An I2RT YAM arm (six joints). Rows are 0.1 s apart.
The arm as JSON. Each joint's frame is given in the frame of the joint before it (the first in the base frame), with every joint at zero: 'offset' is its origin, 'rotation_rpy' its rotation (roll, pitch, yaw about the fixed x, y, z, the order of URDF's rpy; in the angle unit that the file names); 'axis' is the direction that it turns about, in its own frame. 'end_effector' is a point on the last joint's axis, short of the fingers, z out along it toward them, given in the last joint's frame.
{
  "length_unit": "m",
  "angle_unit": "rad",
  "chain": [
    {
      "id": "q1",
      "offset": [
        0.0,
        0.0,
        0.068
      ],
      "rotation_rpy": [
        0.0,
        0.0,
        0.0
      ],
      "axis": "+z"
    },
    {
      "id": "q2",
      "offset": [
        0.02,
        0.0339,
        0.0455
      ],
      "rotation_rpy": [
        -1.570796,
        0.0,
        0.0
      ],
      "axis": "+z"
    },
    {
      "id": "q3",
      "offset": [
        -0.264,
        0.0,
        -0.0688
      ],
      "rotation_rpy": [
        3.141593,
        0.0,
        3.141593
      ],
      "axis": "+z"
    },
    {
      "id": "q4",
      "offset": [
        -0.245,
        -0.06,
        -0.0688
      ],
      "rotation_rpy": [
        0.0,
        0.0,
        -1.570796
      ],
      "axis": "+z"
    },
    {
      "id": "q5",
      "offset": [
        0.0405,
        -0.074,
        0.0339
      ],
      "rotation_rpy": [
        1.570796,
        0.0,
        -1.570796
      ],
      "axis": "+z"
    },
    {
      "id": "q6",
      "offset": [
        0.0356,
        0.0,
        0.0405
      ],
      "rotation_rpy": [
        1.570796,
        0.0,
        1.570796
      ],
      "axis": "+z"
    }
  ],
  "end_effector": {
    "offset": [
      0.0,
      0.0,
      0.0
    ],
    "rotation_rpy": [
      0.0,
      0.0,
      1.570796
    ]
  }
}
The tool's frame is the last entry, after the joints.
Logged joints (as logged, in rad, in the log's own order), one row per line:
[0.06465, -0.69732, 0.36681, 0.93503, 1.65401, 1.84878]
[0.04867, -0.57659, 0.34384, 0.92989, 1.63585, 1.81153]
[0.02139, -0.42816, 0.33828, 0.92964, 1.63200, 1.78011]
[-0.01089, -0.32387, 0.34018, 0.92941, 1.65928, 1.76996]
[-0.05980, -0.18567, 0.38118, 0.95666, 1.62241, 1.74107]
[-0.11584, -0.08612, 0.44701, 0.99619, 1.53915, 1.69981]
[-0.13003, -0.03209, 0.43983, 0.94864, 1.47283, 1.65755]
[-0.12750, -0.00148, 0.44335, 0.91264, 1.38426, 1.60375]
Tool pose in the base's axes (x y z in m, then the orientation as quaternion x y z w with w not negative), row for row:
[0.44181, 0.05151, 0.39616, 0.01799, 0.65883, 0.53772, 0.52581]
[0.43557, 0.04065, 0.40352, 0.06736, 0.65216, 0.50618, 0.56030]
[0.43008, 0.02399, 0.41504, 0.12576, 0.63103, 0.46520, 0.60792]
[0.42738, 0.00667, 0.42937, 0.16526, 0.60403, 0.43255, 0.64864]
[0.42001, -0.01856, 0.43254, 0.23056, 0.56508, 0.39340, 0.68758]
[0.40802, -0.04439, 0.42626, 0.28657, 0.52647, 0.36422, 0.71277]
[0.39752, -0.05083, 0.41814, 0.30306, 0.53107, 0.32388, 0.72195]
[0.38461, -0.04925, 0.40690, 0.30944, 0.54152, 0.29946, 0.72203]
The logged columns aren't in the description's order. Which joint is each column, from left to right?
Columns, left to right: q1, q5, q4, q6, q3, q2.
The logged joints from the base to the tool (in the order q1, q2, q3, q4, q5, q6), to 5 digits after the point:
[0.06465, 1.84878, 1.65401, 0.36681, -0.69732, 0.93503]
[0.04867, 1.81153, 1.63585, 0.34384, -0.57659, 0.92989]
[0.02139, 1.78011, 1.63200, 0.33828, -0.42816, 0.92964]
[-0.01089, 1.76996, 1.65928, 0.34018, -0.32387, 0.92941]
[-0.05980, 1.74107, 1.62241, 0.38118, -0.18567, 0.95666]
[-0.11584, 1.69981, 1.53915, 0.44701, -0.08612, 0.99619]
[-0.13003, 1.65755, 1.47283, 0.43983, -0.03209, 0.94864]
[-0.12750, 1.60375, 1.38426, 0.44335, -0.00148, 0.91264]

